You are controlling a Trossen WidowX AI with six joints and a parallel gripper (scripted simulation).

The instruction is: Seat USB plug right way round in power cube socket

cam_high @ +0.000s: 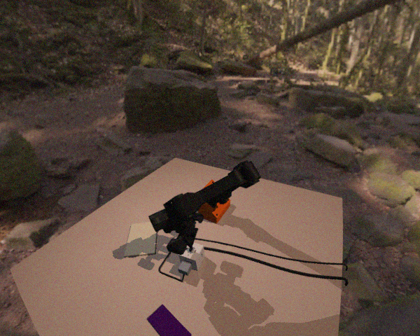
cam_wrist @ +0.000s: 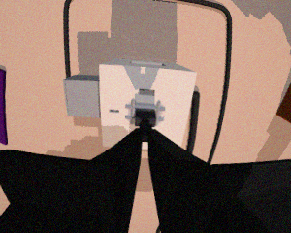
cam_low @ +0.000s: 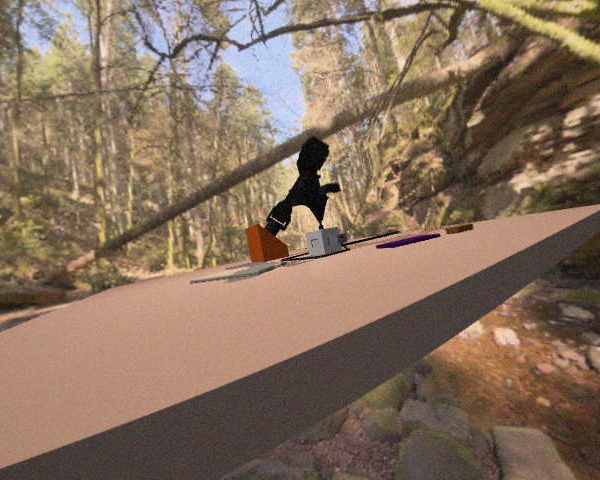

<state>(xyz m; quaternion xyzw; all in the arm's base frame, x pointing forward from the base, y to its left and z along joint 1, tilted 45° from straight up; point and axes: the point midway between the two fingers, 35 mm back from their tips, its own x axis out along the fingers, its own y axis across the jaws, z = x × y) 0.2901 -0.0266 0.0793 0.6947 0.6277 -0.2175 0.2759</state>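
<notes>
The dark USB plug lies 20 mm below my gripper tip. The rest, counted from my gripper tip: small brown block: 340 mm ahead, 180 mm to the left, 100 mm below; purple card: 270 mm ahead, 40 mm to the left, 100 mm below; pale sheet: 10 mm behind, 300 mm to the right, 100 mm below.
</notes>
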